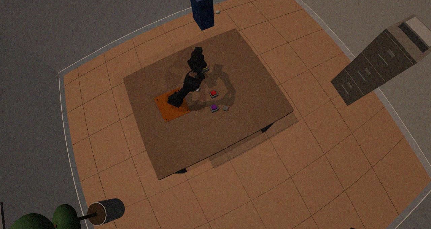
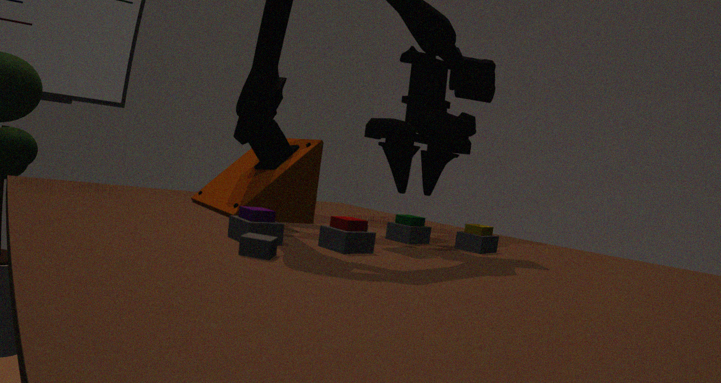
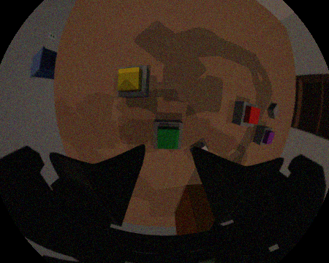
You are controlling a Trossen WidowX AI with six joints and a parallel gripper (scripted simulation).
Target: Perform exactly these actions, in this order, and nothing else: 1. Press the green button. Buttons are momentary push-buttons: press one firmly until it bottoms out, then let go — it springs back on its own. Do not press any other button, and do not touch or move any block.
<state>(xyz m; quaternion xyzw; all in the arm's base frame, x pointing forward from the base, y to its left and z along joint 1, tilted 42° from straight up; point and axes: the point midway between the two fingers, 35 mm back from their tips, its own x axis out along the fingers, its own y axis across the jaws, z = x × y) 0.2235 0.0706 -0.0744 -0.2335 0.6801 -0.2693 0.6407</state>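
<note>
My gripper tip is now 40 mm above the green button. Also, from my gripper tip: purple button (270 mm to the right, 40 mm below); then red button (170 mm to the right, 40 mm below, 40 mm ahead); then yellow button (90 mm ahead, 60 mm to the left, 40 mm below).
</note>
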